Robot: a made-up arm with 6 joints.
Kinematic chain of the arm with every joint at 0, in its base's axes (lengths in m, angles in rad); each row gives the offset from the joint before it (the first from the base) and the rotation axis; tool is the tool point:
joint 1: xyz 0 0 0.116 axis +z
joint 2: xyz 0 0.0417 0 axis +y
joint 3: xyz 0 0 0.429 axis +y
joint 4: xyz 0 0 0.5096 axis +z
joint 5: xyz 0 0 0 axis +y
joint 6: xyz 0 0 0.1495 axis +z
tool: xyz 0 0 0
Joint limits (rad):
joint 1: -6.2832..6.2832
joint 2: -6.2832..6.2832
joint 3: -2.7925..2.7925
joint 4: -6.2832..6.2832
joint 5: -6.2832..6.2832
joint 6: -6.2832..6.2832
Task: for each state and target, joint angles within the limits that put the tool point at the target. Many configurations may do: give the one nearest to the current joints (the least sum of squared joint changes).
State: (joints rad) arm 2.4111 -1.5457 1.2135 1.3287 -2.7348 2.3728
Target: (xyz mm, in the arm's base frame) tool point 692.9 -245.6 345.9
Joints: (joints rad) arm 2.7328 -1.6269 0.8288 1.2435 -2.4366 2.3728
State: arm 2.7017 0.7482 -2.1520 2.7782 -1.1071 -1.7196
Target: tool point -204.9 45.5 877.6
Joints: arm 2.8666 1.0957 -1.6134 2.9165 -1.1078 -1.7196
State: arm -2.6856 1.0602 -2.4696 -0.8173 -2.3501 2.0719
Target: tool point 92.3 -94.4 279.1
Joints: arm -2.7015 1.0433 -2.5601 -0.8355 -2.2953 2.0719
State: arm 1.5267 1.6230 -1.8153 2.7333 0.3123 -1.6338
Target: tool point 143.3 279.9 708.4
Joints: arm 0.9282 1.6957 -1.8254 2.7935 0.2238 -1.6338
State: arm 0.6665 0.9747 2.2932 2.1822 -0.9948 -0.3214
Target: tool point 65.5 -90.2 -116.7
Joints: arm 0.1156 1.0560 2.6299 1.8696 -1.3330 -0.3214
